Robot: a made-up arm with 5 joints.
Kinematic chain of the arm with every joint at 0, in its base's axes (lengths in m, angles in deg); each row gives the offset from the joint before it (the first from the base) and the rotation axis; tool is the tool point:
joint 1: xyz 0 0 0.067 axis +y
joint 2: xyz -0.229 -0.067 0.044 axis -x
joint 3: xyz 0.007 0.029 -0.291 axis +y
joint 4: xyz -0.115 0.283 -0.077 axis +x
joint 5: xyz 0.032 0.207 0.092 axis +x
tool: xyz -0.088 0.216 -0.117
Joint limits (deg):
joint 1: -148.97..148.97
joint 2: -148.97..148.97
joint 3: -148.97..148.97
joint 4: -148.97..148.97
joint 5: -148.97..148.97
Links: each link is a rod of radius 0.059 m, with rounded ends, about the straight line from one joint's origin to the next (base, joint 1, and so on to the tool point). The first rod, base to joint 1, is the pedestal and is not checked.
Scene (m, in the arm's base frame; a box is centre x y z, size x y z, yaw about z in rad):
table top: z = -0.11
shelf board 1: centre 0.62 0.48 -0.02 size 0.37 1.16 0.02 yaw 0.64
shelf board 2: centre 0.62 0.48 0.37 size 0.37 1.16 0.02 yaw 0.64
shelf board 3: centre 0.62 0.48 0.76 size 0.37 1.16 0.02 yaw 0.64
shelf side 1: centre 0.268 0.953 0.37 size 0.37 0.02 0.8 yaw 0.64
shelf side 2: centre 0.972 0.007 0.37 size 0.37 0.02 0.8 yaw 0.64
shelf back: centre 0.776 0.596 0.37 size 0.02 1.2 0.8 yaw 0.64
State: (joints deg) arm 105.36 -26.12 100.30 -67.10 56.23
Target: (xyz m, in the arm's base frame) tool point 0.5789 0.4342 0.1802
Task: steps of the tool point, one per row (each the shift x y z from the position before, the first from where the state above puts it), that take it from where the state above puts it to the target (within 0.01 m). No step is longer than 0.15 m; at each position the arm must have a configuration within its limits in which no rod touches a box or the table.
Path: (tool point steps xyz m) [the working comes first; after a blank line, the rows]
Joints at the target: 122.07 -24.61 135.97 -73.96 52.74
Straight joint move there: touches shelf board 2.

1: -0.0810 -0.0502 0.0426
2: -0.0677 -0.0529 -0.0018
3: -0.0547 -0.0484 -0.0408
4: 0.0696 -0.0379 -0.0821
5: 0.0403 -0.0401 -0.0968
6: 0.0066 -0.0418 -0.0983
7: -0.0247 -0.0433 -0.0851
8: 0.0593 0.0546 0.0073
9: 0.0556 0.0489 0.0067
10: 0.0515 0.0414 0.0026
11: 0.0479 0.0311 -0.0043
12: 0.0451 0.0171 -0.0123

